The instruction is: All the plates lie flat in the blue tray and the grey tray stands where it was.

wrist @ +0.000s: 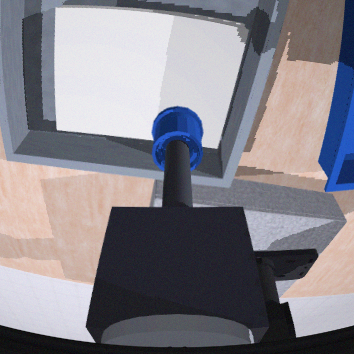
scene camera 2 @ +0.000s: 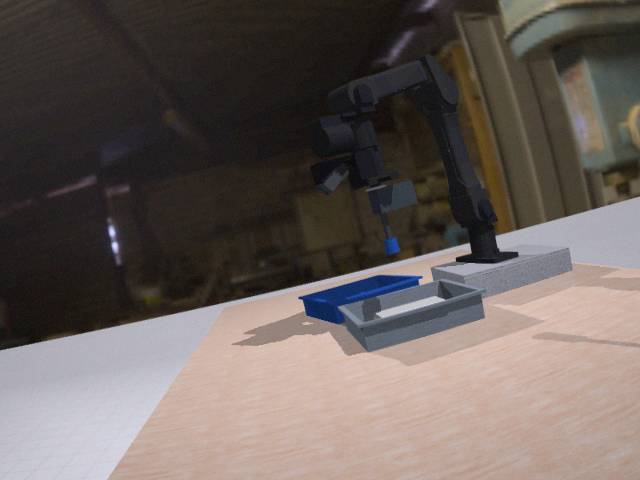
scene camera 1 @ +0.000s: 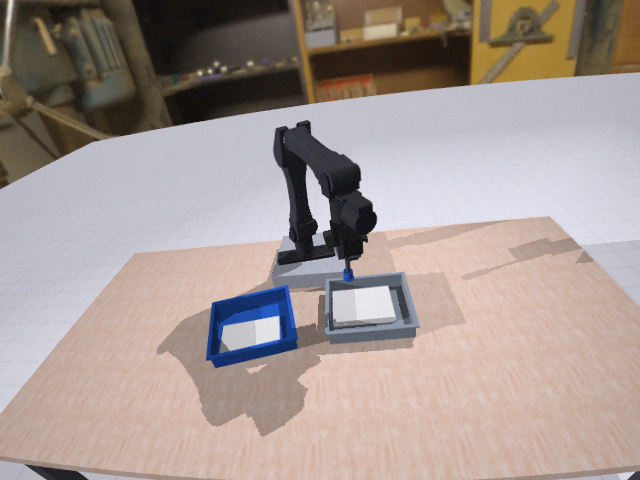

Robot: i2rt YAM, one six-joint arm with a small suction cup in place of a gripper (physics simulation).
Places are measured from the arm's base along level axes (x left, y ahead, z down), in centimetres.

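Pixels of known places: hand, tool point: point(wrist: 176, 129) point(scene camera 2: 393, 252) point(scene camera 1: 348, 278); arm's base, link origin: point(scene camera 2: 486, 259) point(scene camera 1: 306, 255).
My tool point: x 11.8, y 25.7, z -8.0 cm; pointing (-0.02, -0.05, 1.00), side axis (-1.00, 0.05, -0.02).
Observation:
Ahead of a thing's pixels: the offset from my tool point to its top centre. Level surfaces: height alone.
My suction cup point(scene camera 1: 348, 275) point(scene camera 2: 392, 246) point(wrist: 177, 130) is off and bare, hanging above the back part of the grey tray @(dx +4.6, dy +1.0, dz +8.5 cm) point(scene camera 1: 372, 337) point(scene camera 2: 423, 327) point(wrist: 100, 167). A white rectangular plate @(dx +3.0, dy -1.1, dz +11.2 cm) point(scene camera 1: 369, 304) point(scene camera 2: 410, 308) point(wrist: 112, 70) lies flat in that tray, below the cup and apart from it; whether others lie under it cannot be told. The blue tray @(dx -29.4, dy +0.7, dz +8.5 cm) point(scene camera 1: 254, 355) point(scene camera 2: 321, 311) point(wrist: 334, 142) stands beside the grey one. A white plate @(dx -30.5, dy +3.9, dz +12.5 cm) point(scene camera 1: 252, 333) lies flat in its front part in scene camera 1; the blue tray's floor is hidden in scene camera 2.
The arm's grey base block point(scene camera 1: 305, 280) point(scene camera 2: 532, 274) point(wrist: 305, 197) stands behind the two trays. A narrow gap separates the trays on the wooden table @(dz +13.5 cm) point(scene camera 1: 439, 408) point(scene camera 2: 361, 413). Both trays have raised walls. The arm casts shadows over the trays.

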